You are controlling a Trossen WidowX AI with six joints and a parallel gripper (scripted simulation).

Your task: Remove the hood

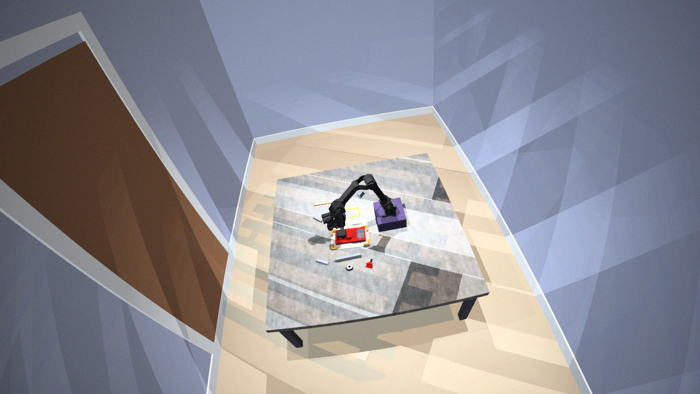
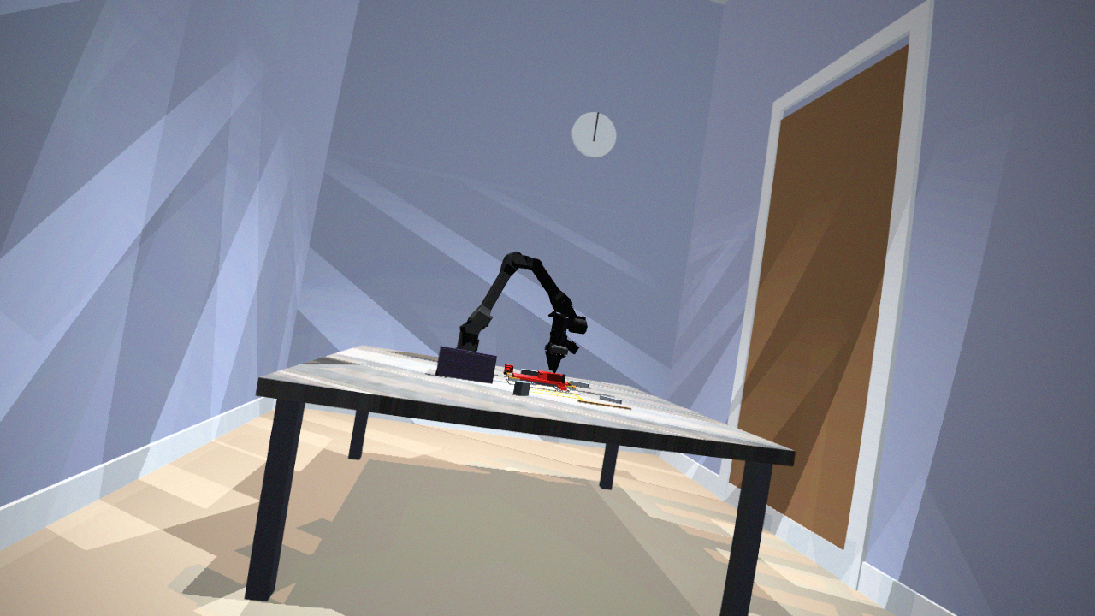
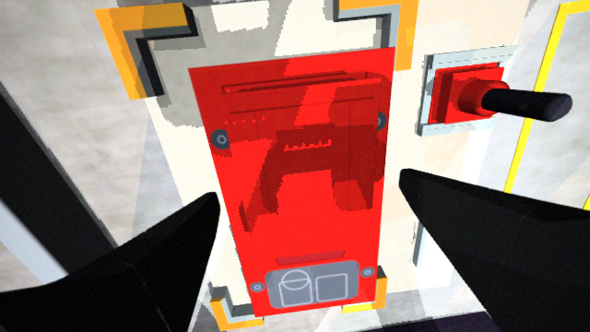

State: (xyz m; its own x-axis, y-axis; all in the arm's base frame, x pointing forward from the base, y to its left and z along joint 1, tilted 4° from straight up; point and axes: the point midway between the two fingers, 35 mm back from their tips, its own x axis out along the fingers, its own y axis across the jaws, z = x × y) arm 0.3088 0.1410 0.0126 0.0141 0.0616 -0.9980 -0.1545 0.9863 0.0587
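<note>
Right now the red hood is 2 cm below my gripper tip.
</note>
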